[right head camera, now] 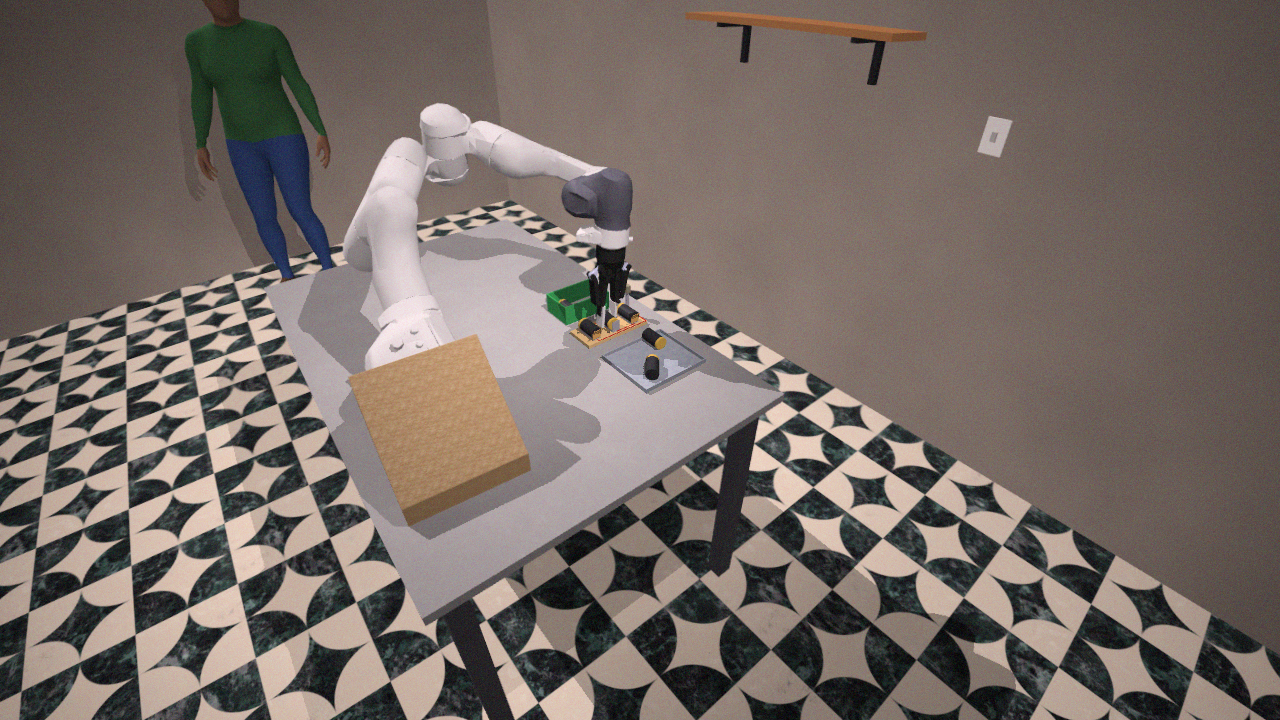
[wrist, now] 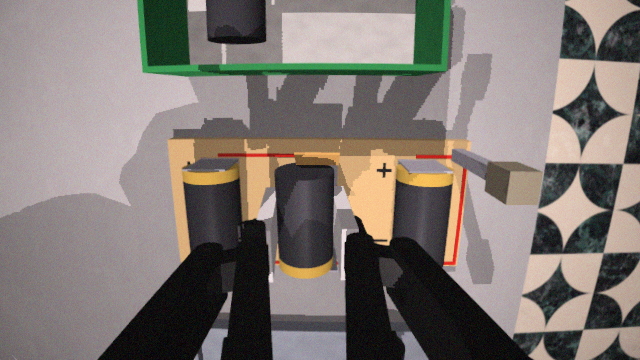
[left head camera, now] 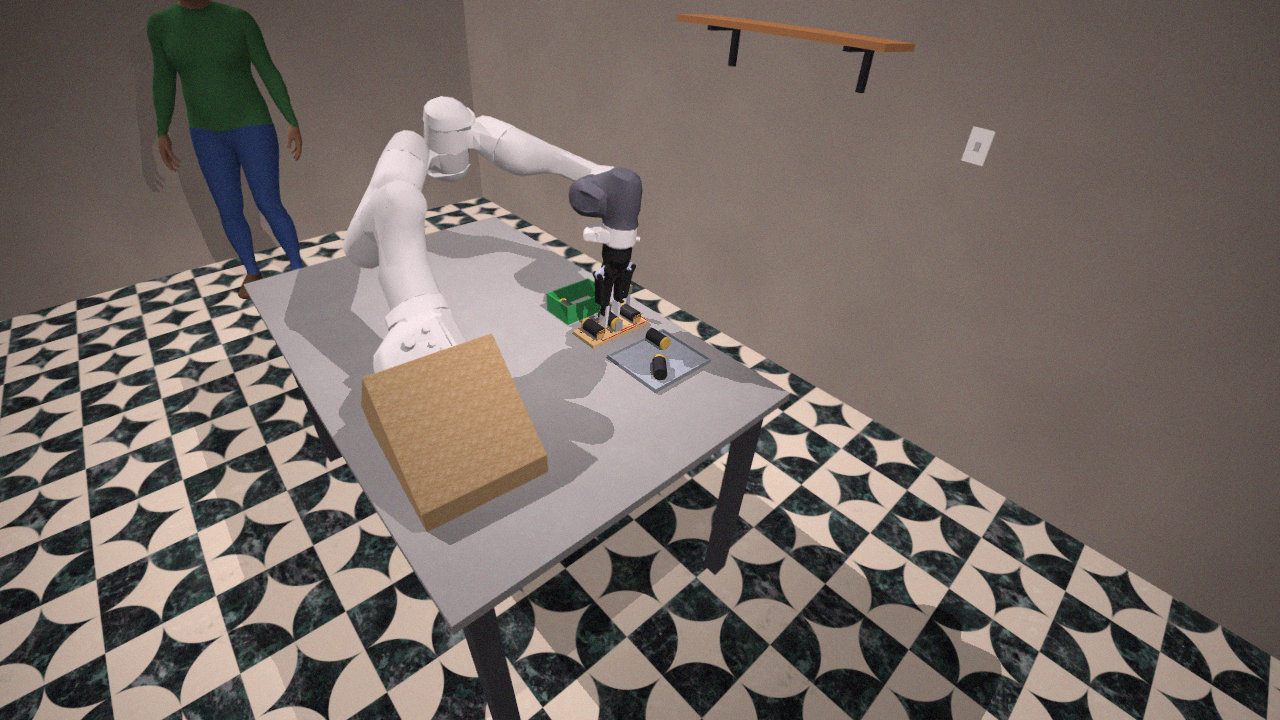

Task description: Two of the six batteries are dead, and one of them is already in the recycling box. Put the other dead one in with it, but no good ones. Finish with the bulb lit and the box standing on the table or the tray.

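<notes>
My gripper [left head camera: 611, 319] [right head camera: 606, 317] [wrist: 304, 206] is shut on the middle black battery [wrist: 305, 215], at the middle of the wooden holder board [wrist: 370, 200]. Its yellow end faces the tray side, opposite to the other two; whether it is fully seated I cannot tell. A left battery [wrist: 212, 210] and a right battery [wrist: 422, 215] lie in the board with yellow ends toward the green box [left head camera: 565, 307] [right head camera: 563, 308] [wrist: 300, 69]. One battery [wrist: 236, 20] lies in the box, which stands on the table. Two more batteries [left head camera: 657, 338] [left head camera: 659, 367] lie on the tray [left head camera: 631, 358]. I cannot make out the bulb.
A grey lever with a beige block [wrist: 515, 183] sticks out at the board's right end in the wrist view. A large tan box [left head camera: 456, 429] [right head camera: 438, 429] lies near the arm's base. The table edge is close beyond the board's right end.
</notes>
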